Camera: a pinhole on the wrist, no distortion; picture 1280 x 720 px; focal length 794.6 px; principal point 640.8 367.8 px. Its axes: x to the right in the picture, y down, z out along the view. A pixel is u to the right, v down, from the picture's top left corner.
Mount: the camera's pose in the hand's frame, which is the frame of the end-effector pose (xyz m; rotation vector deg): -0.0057 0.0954 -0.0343 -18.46 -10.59 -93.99
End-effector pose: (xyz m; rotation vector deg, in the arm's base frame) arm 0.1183 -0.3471 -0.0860 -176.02 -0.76 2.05
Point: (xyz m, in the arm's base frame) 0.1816 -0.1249 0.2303
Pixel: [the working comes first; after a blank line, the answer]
In the camera's frame: 0.2310 0.1154 -0.3513

behind the camera
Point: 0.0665 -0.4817 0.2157
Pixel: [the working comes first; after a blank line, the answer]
In the camera's frame: -0.0998 -0.0360 -0.2597

behind the camera
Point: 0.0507 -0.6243 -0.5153
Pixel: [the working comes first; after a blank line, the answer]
In the camera's frame: -0.0542 -0.1065 0.4805

551.2 191.7
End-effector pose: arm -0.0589 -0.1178 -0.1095 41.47 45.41 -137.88
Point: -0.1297 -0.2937 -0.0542
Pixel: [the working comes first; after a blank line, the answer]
In the camera's frame: 0.0941 0.0622 0.1945

1025.1 621.7
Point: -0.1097 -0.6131 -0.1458
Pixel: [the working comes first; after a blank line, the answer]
In the camera's frame: -0.1291 0.1587 0.4219

397.7 666.7
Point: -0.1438 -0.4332 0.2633
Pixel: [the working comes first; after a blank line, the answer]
In the camera's frame: 0.2332 -0.1012 0.4673

1037.4 195.8
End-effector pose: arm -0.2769 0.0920 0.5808 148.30 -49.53 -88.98
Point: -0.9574 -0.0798 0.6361
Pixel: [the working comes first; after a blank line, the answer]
In the camera's frame: -0.1761 -0.2773 0.5823

outside the picture
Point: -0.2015 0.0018 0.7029
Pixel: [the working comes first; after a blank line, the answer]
In the camera's frame: -0.0158 -0.0155 -0.1164

behind the camera
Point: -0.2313 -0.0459 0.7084
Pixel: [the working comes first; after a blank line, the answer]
In the camera's frame: -0.0660 -0.0150 -0.0905

behind the camera
